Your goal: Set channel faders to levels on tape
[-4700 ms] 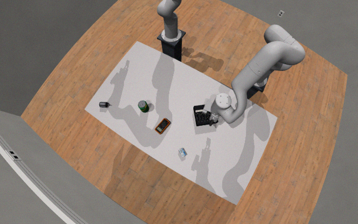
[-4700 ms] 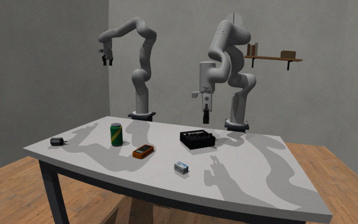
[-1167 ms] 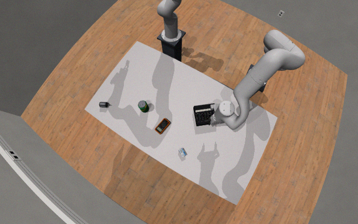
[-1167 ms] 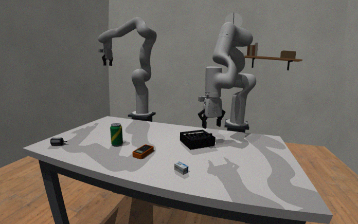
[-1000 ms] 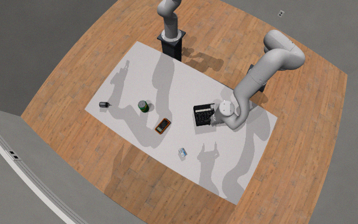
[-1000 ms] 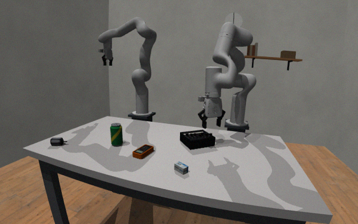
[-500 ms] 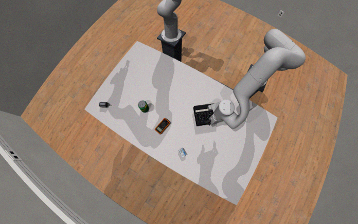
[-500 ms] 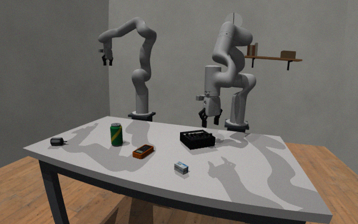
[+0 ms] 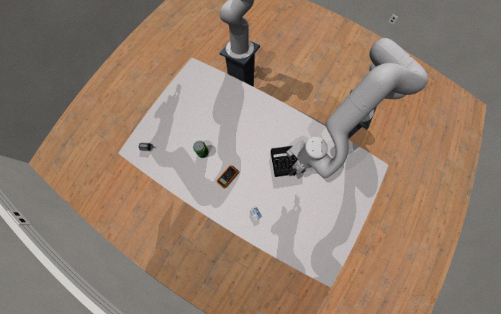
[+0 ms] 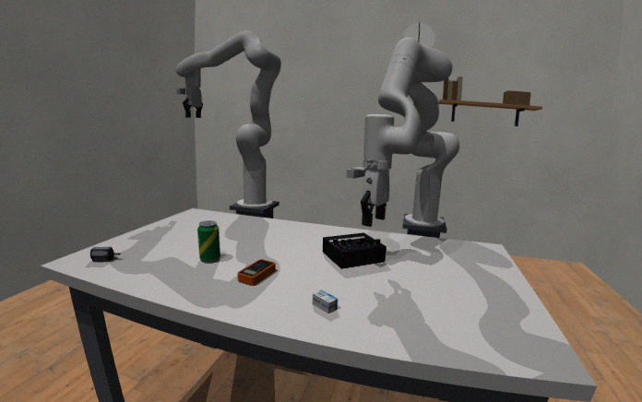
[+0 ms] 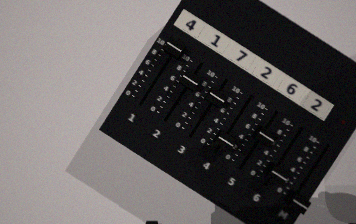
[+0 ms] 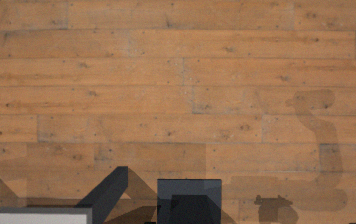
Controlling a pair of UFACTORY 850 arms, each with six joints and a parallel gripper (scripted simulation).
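Note:
The fader 1 is 12 cm to the right of my left hand and 8 cm below it. The rest, counted from my left hand: fader 4: 8 cm below, 4 cm to the right, 1 cm behind; master fader: 8 cm below, 5 cm behind, 2 cm to the left; fader 6: 8 cm below, 4 cm behind, 1 cm to the right.

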